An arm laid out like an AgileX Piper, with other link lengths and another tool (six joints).
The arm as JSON. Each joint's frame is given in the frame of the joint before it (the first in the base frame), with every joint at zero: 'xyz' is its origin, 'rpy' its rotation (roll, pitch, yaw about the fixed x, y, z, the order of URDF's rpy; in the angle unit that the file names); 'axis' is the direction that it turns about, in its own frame. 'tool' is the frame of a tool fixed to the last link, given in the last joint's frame.
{
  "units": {
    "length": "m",
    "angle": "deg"
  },
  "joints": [
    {
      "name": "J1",
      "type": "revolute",
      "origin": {
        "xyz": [
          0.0,
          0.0,
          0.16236
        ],
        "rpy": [
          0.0,
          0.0,
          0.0
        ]
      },
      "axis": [
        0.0,
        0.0,
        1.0
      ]
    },
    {
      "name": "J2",
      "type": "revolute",
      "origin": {
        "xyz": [
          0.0,
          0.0,
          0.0
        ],
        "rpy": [
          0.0,
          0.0,
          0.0
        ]
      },
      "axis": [
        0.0,
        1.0,
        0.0
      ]
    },
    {
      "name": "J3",
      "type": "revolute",
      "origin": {
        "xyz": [
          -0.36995,
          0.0,
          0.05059
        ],
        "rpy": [
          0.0,
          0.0,
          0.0
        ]
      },
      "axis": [
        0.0,
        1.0,
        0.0
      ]
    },
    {
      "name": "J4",
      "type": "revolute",
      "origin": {
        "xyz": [
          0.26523,
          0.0,
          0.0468
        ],
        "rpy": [
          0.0,
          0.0,
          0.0
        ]
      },
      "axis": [
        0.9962,
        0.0,
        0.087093
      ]
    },
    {
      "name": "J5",
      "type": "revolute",
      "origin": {
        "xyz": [
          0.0,
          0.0,
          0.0
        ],
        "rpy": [
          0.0,
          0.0,
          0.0
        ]
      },
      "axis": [
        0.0,
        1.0,
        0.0
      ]
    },
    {
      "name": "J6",
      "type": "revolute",
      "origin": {
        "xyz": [
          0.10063,
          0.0,
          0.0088
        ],
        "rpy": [
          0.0,
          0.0,
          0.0
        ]
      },
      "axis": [
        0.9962,
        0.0,
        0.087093
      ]
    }
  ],
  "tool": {
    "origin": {
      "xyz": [
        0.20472,
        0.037,
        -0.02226
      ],
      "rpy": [
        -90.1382,
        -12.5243,
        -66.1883
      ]
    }
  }
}
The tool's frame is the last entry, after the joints.
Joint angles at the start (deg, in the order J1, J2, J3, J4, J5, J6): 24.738 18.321 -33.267 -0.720 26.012 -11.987
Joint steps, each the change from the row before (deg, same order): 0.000 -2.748 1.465 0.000 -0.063 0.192; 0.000 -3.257 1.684 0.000 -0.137 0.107; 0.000 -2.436 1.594 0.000 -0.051 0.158; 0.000 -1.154 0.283 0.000 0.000 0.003; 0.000 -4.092 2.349 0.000 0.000 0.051; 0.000 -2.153 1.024 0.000 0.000 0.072; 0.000 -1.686 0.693 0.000 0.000 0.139; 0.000 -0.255 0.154 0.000 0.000 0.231; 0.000 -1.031 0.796 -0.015 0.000 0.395; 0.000 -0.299 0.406 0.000 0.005 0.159
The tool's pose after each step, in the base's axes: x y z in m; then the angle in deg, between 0 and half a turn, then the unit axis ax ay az. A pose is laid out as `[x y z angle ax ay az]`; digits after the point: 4 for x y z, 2 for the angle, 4 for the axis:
[0.1682 0.1059 0.3576 116.65 -0.9079 0.1812 -0.3780]
[0.1598 0.1022 0.3535 115.65 -0.9034 0.1768 -0.3907]
[0.1542 0.0998 0.3467 115.05 -0.9009 0.1750 -0.3972]
[0.1512 0.0984 0.3477 114.58 -0.8984 0.1724 -0.4038]
[0.1427 0.0945 0.3382 113.62 -0.8933 0.1672 -0.4171]
[0.1383 0.0926 0.3350 112.98 -0.8899 0.1641 -0.4257]
[0.1349 0.0911 0.3334 112.36 -0.8868 0.1618 -0.4330]
[0.1344 0.0911 0.3328 112.13 -0.8865 0.1629 -0.4331]
[0.1330 0.0908 0.3285 111.72 -0.8858 0.1645 -0.4339]
[0.1330 0.0909 0.3256 111.66 -0.8862 0.1659 -0.4325]

